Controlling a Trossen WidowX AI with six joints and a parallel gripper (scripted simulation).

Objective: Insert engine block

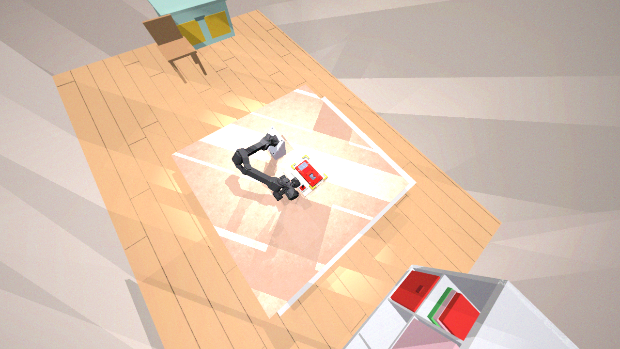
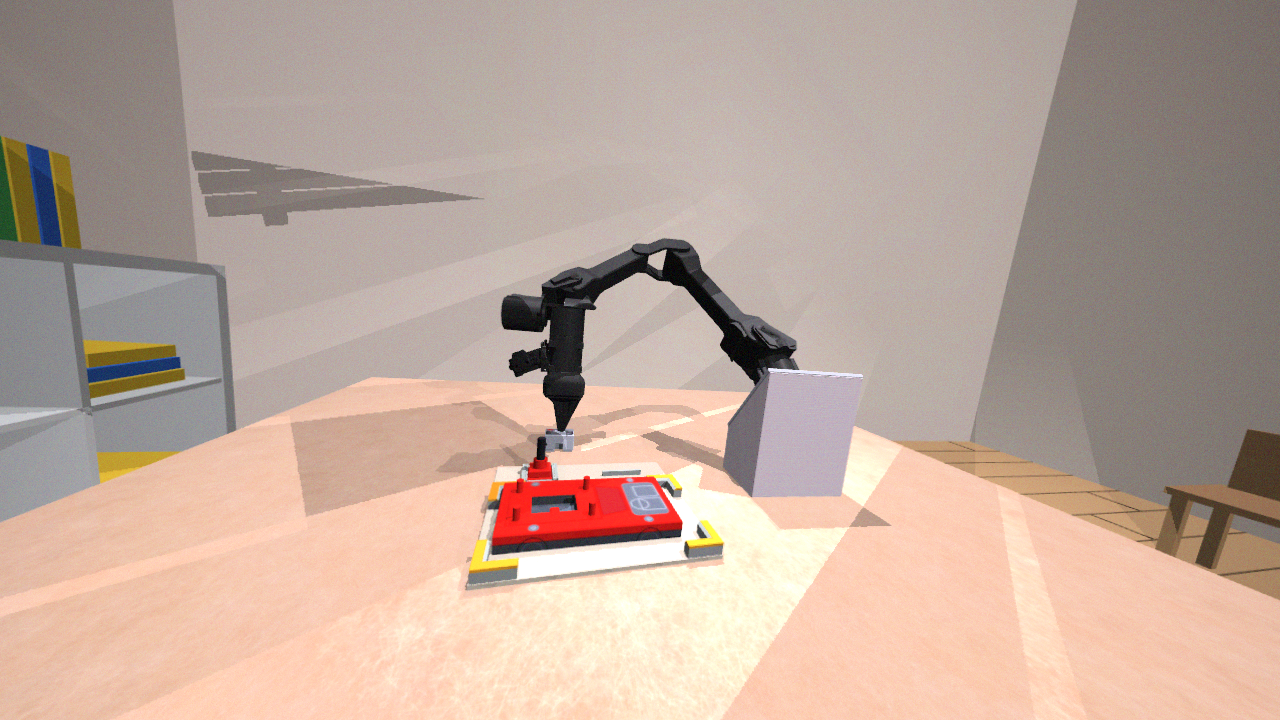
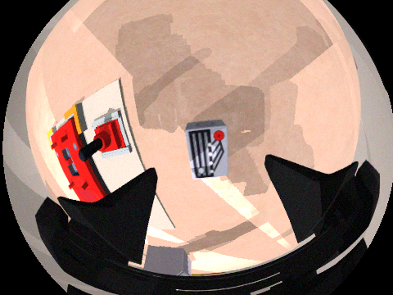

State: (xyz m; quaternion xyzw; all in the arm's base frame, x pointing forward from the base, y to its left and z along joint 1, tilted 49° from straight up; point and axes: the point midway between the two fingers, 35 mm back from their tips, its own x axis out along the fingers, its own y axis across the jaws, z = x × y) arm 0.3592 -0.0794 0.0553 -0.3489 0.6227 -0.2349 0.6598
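Now: the grey engine block 3 cm below my gripper tip and 1 cm to the left of it. The rest, counted from my gripper tip: black post: 12 cm to the left, 1 cm below, 1 cm ahead.
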